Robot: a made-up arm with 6 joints. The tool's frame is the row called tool.
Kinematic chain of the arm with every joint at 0, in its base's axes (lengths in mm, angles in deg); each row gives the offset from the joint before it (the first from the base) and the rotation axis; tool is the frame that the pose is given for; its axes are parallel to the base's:
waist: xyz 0 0 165 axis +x
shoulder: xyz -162 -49 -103 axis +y
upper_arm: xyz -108 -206 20 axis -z
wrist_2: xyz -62 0 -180 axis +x
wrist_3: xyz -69 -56 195 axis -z
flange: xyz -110 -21 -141 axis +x
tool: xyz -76 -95 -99
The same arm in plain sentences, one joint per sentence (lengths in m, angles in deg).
The arm has six revolute joints in a row. What follows holds with every joint at zero, and every direction is one of the base frame's. Joint 1 lies 0.165 m along +z from the base frame's origin and turns about +x. Joint 2 lies 0.162 m along -x and 0.049 m along -y and 0.103 m along -z from joint 1 and turns about +y. Joint 3 lies 0.108 m along -x and 0.206 m along -y and 0.02 m along +z from joint 2 and turns about -z. Joint 4 lies 0.062 m along -x and 0.18 m along -z from joint 3 and turns about +x. Joint 5 lies 0.069 m along -x and 0.056 m along -y and 0.195 m along +z from joint 4 and turns about -z. Joint 6 lies 0.11 m along -x and 0.021 m along -y and 0.141 m along -z from joint 5 and turns about +x. The tool frame, which is the frame that the pose is given for, lies 0.076 m along -x and 0.095 m along -y and 0.099 m along -z from joint 6; its axes are parallel to the base frame's.
